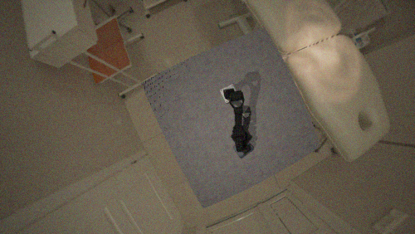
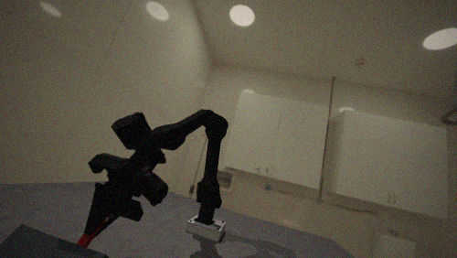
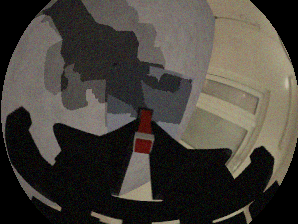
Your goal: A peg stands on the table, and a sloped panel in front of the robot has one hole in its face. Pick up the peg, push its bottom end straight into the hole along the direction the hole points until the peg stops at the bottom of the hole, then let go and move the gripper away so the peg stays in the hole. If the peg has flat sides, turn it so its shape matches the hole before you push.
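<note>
Now: the grey sloped panel 4 cm below my gripper tip, 3 cm ahead of it and 1 cm to the left of it. Also, from my gripper tip: red peg (1 cm behind, 1 cm above).
</note>
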